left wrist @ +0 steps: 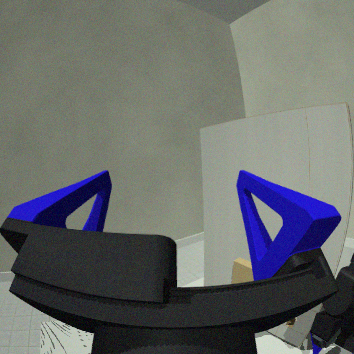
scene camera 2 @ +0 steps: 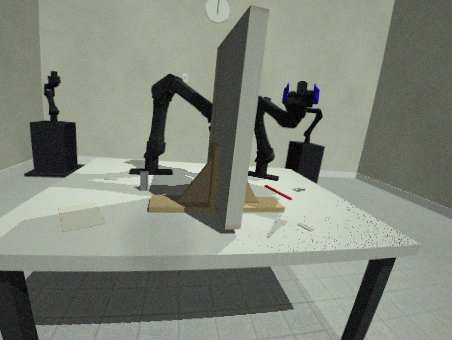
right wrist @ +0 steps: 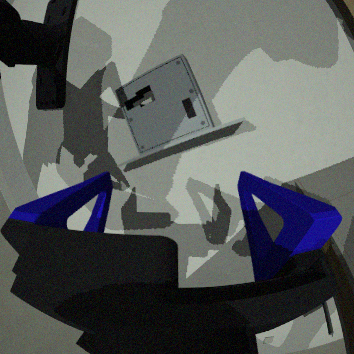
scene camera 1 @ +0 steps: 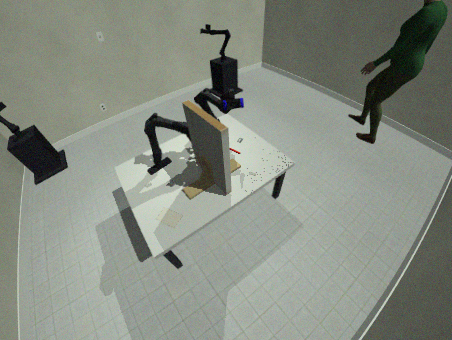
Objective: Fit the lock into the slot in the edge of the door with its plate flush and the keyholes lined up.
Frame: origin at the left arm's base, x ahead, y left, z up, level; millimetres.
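Seen in the pictures: left gripper, fingertip midpoint: [left wrist: 173, 177] [scene camera 2: 301, 84] [scene camera 1: 234, 104]; right gripper, fingertip midpoint: [right wrist: 174, 178]; left arm's base, link origin: [scene camera 2: 260, 176] [right wrist: 54, 46]; right arm's base, link origin: [scene camera 2: 151, 172] [scene camera 1: 159, 166].
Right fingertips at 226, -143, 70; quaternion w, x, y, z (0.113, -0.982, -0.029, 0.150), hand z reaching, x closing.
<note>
Offsets run from my right fingertips to a thing's top centre, as dx, dy, dz. "spot": to the spot under its first point.
The grey metal lock [scene camera 2: 144, 181] [right wrist: 165, 112] is on the table, left of the door in the scene camera 2 view; its face with cut-outs and its long plate [right wrist: 187, 145] show in the right wrist view. The door @[+280, +78, +482] [scene camera 1: 207, 145] [scene camera 2: 243, 120] [left wrist: 260, 170] stands upright; its slot does not show in the scene views. My right gripper [right wrist: 174, 178] is open and empty above the table, with the lock beyond its fingertips; the door hides it in the scene views. My left gripper [scene camera 1: 233, 103] [scene camera 2: 301, 92] [left wrist: 173, 177] is open and empty, raised high beside the door.
A wooden stand [scene camera 1: 190, 193] [scene camera 2: 170, 203] supports the door. A red rod @[+0, +258, -64] [scene camera 1: 234, 150] [scene camera 2: 278, 192] and small grey parts, one near the rod @[-105, +351, -60] [scene camera 2: 298, 189], lie right of the door. A pale square @[spot: +560, -229, -69] [scene camera 1: 170, 217] [scene camera 2: 82, 218] lies at the front left. A person [scene camera 1: 415, 45] stands away from the table.
</note>
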